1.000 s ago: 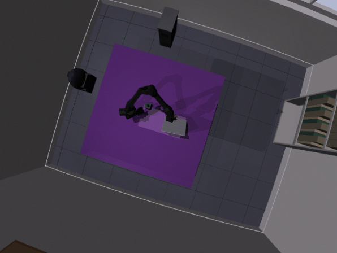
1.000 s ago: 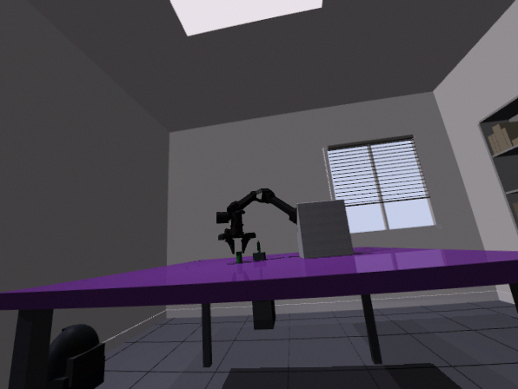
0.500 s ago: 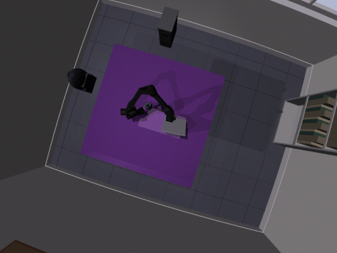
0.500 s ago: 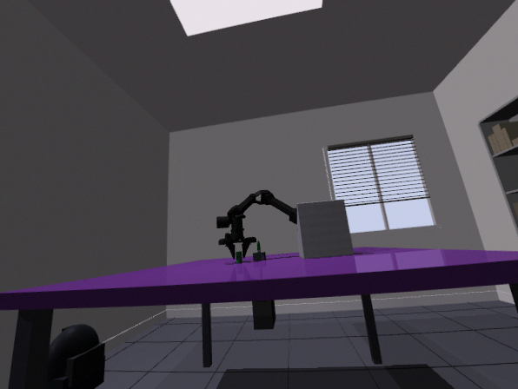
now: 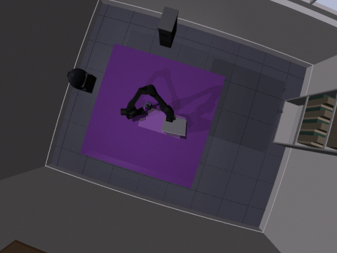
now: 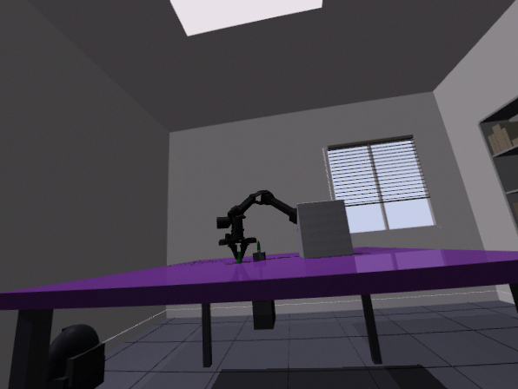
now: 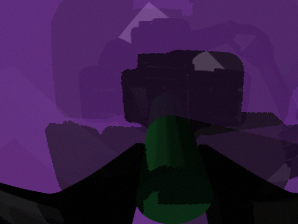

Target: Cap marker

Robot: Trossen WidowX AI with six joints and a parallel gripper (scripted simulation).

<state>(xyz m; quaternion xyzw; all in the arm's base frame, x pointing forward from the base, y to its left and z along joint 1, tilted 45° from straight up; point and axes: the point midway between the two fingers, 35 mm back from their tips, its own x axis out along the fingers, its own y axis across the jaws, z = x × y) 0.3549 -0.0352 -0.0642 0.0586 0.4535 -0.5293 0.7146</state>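
The green marker lies 90 mm behind my gripper tip, 110 mm to the right of it and 60 mm above it. Also, from my gripper tip: green cap (10 mm above); dark holder block (90 mm behind, 110 mm to the right).
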